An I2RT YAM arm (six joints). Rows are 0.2 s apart.
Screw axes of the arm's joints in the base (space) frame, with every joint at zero. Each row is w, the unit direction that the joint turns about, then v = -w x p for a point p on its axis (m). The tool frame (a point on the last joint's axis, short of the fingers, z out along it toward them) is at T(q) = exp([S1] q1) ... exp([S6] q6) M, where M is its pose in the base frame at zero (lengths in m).
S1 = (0, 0, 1, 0, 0, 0)
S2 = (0, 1, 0, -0.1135, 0, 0.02)
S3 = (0, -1, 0, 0.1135, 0, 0.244)
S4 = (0, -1, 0, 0.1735, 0, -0.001)
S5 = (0, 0, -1, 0, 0.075, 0)
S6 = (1, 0, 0, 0, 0.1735, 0)
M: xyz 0.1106 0 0.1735 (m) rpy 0 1.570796 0 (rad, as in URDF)
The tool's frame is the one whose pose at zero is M.
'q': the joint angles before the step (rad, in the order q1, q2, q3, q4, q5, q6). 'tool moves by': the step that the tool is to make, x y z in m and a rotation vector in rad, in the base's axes. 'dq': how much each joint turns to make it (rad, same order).
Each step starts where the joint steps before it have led.
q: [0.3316, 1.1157, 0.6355, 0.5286, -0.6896, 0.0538]
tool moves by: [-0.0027, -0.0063, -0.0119, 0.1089, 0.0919, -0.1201]
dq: [-0.0063, -0.0126, -0.0726, 0.0988, 0.1228, 0.1541]
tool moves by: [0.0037, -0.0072, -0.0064, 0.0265, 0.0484, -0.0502]
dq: [-0.0295, 0.0091, -0.0160, 0.0108, 0.0238, 0.0450]
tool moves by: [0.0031, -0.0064, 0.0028, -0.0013, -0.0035, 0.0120]
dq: [-0.0340, 0.0033, 0.0120, -0.0049, -0.0461, 0.0015]
